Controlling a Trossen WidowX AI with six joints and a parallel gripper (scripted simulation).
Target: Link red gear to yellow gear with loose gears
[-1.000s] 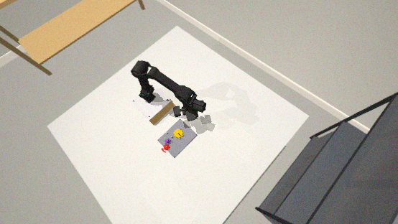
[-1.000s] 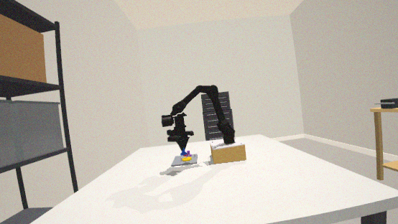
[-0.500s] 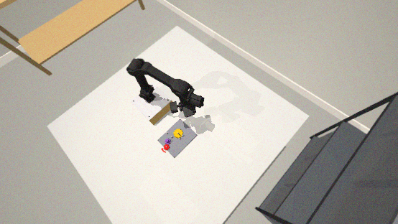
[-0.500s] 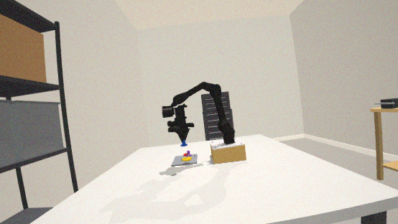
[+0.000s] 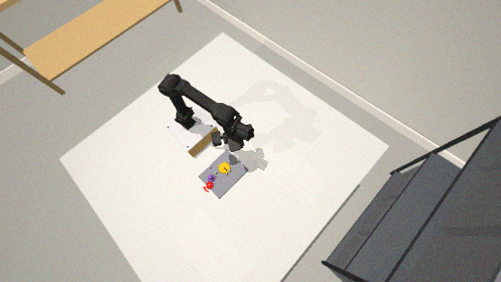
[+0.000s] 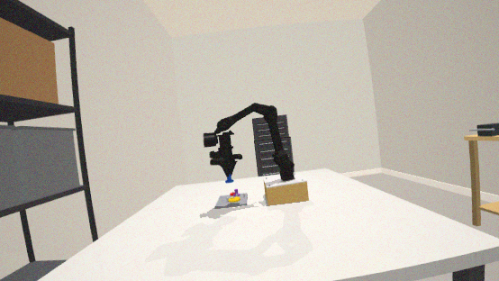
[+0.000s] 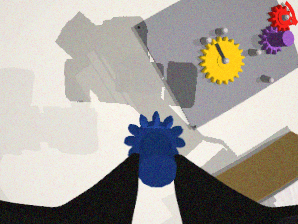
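Right now my gripper tip is 200 mm to the left of the purple gear, 140 mm above it and 30 mm past it. The rest, counted from my gripper tip: red gear: 230 mm to the right, 150 mm below, 10 mm behind; blue gear: 10 mm below; yellow gear: 150 mm below, 110 mm to the right, 10 mm behind.
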